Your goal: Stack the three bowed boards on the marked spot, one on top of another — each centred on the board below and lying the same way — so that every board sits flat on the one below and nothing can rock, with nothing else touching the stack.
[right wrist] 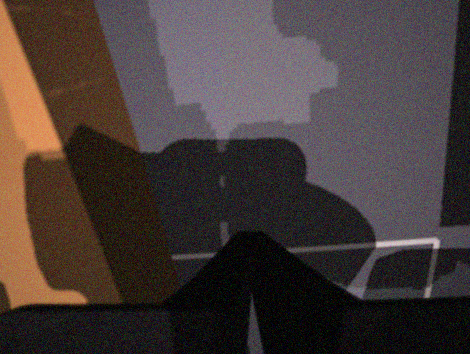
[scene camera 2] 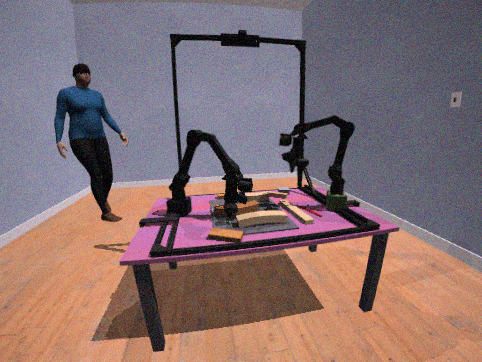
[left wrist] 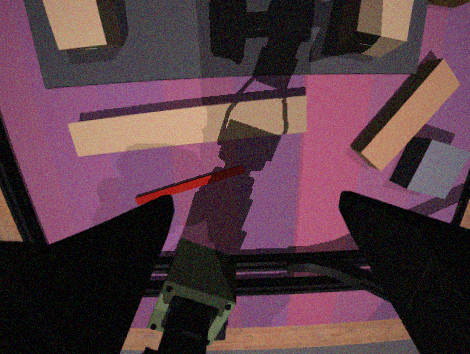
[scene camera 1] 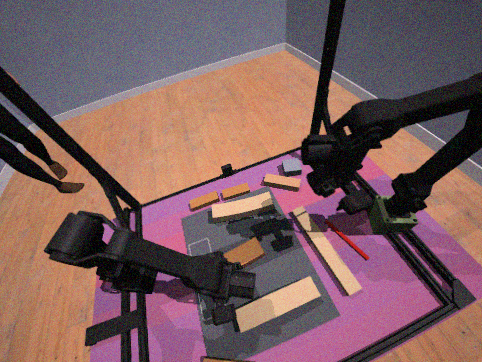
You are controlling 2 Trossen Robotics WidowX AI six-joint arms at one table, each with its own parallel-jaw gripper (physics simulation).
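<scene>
A brown bowed board lies on the grey mat; my right arm hides its left end in scene camera 1. One pale bowed board lies behind it, another in front. The boards lie apart. White outline corners mark the spot, partly hidden. My right gripper is shut and empty, low beside the brown board. My left gripper is open and empty, high above the right side.
A long pale plank and a red stick lie right of the mat. Two orange blocks, a pale block and a blue-grey block lie behind. An orange block lies near the front edge.
</scene>
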